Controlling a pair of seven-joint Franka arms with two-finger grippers.
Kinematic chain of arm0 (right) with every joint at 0, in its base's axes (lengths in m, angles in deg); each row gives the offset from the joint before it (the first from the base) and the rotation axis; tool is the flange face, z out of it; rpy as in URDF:
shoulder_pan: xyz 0 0 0.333 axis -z
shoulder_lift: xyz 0 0 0 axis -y
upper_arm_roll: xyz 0 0 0.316 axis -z
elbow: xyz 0.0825 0 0 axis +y
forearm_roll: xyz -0.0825 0 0.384 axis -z
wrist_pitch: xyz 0 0 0 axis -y
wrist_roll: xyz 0.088 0 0 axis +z
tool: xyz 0 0 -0.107 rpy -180 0 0
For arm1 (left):
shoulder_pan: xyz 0 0 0.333 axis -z
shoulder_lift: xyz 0 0 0 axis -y
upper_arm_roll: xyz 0 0 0.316 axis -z
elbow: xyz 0.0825 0 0 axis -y
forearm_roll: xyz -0.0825 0 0.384 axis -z
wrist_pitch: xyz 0 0 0 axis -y
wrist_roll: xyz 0.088 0 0 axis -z
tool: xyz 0 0 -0.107 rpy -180 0 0
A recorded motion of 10 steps. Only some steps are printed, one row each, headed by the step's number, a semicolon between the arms.
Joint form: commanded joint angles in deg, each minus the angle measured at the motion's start. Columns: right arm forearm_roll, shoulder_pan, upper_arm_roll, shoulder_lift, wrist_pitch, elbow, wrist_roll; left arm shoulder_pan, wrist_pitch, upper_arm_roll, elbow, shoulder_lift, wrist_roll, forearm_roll.
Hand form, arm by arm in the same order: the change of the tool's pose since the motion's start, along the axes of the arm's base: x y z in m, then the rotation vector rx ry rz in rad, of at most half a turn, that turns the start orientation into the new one. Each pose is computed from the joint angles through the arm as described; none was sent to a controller.
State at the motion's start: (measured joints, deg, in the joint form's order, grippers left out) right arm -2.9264 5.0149 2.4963 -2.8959 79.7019 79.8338 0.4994; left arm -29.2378 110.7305 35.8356 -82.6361 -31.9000 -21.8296 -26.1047
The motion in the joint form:
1: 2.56 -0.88 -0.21 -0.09 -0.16 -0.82 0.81; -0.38 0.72 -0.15 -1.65 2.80 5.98 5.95
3: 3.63 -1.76 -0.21 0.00 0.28 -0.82 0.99; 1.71 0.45 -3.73 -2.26 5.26 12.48 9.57
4: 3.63 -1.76 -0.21 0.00 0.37 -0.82 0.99; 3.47 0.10 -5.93 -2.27 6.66 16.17 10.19
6: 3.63 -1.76 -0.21 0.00 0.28 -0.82 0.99; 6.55 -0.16 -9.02 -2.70 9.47 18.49 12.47
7: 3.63 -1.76 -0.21 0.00 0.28 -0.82 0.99; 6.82 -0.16 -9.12 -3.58 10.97 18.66 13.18
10: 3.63 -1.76 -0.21 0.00 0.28 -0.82 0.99; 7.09 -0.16 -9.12 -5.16 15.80 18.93 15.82
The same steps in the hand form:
1: 0.0005 0.0050 0.0052 -0.0444 -0.0050 0.0273; -0.0084 -0.0073 0.0171 -0.0668 -0.0051 -0.0723
3: 0.0014 0.0112 0.0068 -0.0637 -0.0123 0.0431; -0.0140 -0.0047 0.0290 -0.0717 -0.0005 -0.1500
4: 0.0016 0.0111 0.0069 -0.0638 -0.0139 0.0431; -0.0164 -0.0058 0.0388 -0.0504 -0.0017 -0.2071
6: 0.0014 0.0112 0.0068 -0.0637 -0.0123 0.0431; -0.0228 -0.0174 0.0598 -0.0424 -0.0186 -0.2425
7: 0.0014 0.0112 0.0068 -0.0637 -0.0123 0.0431; -0.0282 -0.0231 0.0685 -0.0418 -0.0261 -0.2480
10: 0.0014 0.0112 0.0068 -0.0637 -0.0123 0.0431; -0.0449 -0.0366 0.1067 -0.0465 -0.0736 -0.2514

